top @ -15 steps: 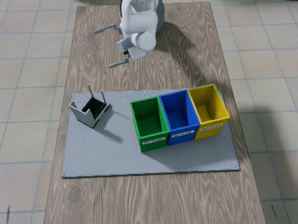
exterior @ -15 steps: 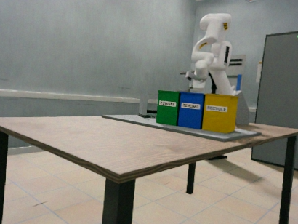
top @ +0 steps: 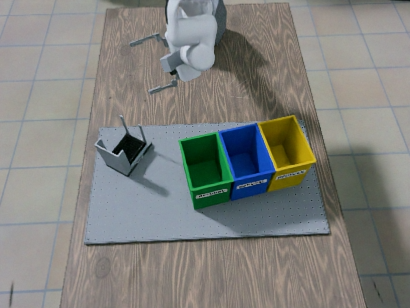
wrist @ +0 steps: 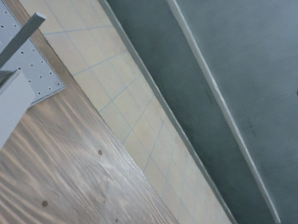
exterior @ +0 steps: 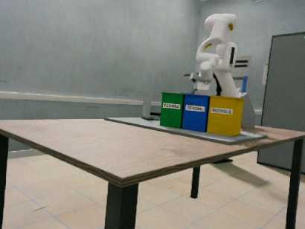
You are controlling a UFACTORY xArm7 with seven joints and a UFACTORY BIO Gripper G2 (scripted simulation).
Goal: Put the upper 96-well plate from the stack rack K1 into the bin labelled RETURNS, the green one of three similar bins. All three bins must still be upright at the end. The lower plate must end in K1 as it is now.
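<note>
Right now my hand is 200 mm short of the black 96-well plate, 70 mm to the left of it and 220 mm above it. The rest, counted from my hand: green returns bin: 280 mm ahead, 230 mm to the left, 170 mm below; then yellow bin: 180 mm ahead, 470 mm to the left, 170 mm below; then blue bin: 230 mm ahead, 350 mm to the left, 170 mm below.
</note>
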